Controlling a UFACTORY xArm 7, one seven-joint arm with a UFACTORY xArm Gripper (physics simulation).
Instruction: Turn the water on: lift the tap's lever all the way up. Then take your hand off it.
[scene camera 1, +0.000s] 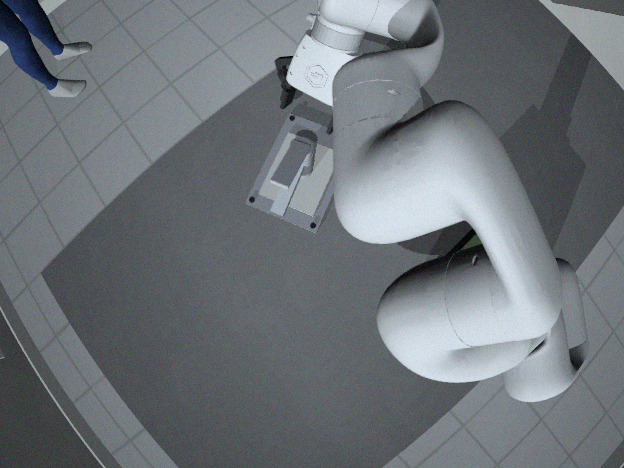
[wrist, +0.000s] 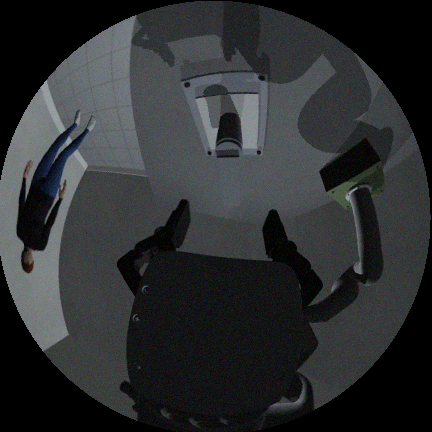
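Where they show: gripper, between the fingertips: (scene camera 1: 308, 117) (wrist: 227, 214); arm's base, origin of its link: (wrist: 358, 191).
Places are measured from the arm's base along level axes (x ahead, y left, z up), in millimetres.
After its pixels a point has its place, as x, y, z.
The tap stands on a pale rectangular base plate (scene camera 1: 299, 219) @[343, 254, -83] (wrist: 225, 81) @[500, 116, -83] with dark holes at its corners. In the scene view its lever (scene camera 1: 291, 163) @[412, 231, 83] is a flat grey paddle, set apart above a longer, lighter strip; its exact tilt is hard to judge from overhead. The tap's dark round body (wrist: 229, 128) @[453, 175, 4] shows upright in the wrist view. My gripper (scene camera 1: 307, 118) @[447, 177, 162] (wrist: 227, 214) @[447, 177, 162] is open and empty, its two dark fingers wide apart. It is off the lever, past the plate's upper edge in the scene view, and neither finger touches the tap.
A green and black block (wrist: 351, 167) @[116, 4, -30] is at the right in the wrist view, beside a grey arm-like shape. My white arm (scene camera 1: 428, 171) @[217, 216, 554] covers the area right of the plate. A person in blue trousers (scene camera 1: 22, 47) (wrist: 52, 162) is off to the left, beyond the dark mat (scene camera 1: 201, 302) @[284, 533, -90].
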